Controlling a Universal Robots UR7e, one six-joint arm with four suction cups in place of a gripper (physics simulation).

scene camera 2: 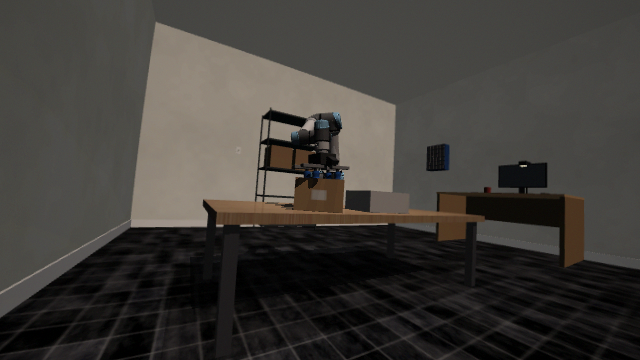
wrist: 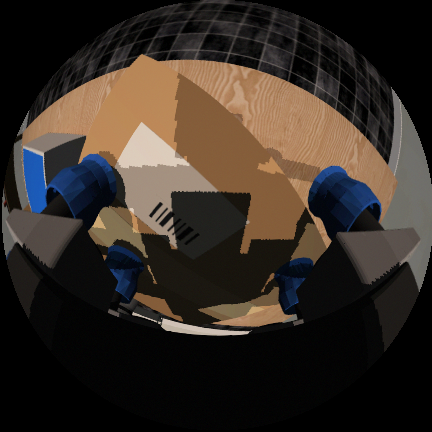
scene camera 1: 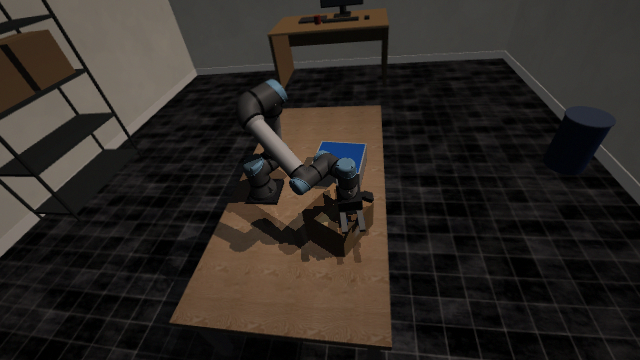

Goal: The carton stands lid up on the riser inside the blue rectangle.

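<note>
A brown cardboard carton (scene camera 1: 351,242) (scene camera 2: 318,195) (wrist: 160,104) stands on the wooden table (scene camera 1: 281,302) (scene camera 2: 254,211), just in front of the riser. A pale label with a barcode shows on its upper face in the wrist view. The riser (scene camera 1: 343,151) (scene camera 2: 376,201) (wrist: 31,173) is a low grey block with a blue rectangle on top, and nothing is on it. My suction gripper (scene camera 1: 352,221) (scene camera 2: 323,174) (wrist: 209,231) points straight down and its blue cups rest on the carton's top face. The carton's underside sits on the table.
The arm's base (scene camera 1: 262,189) is bolted to the table's left side, beside the riser. A black shelf rack (scene camera 2: 261,155) (scene camera 1: 103,96) with a box stands by the wall. A desk (scene camera 1: 328,26) (scene camera 2: 498,197) with a monitor stands farther off.
</note>
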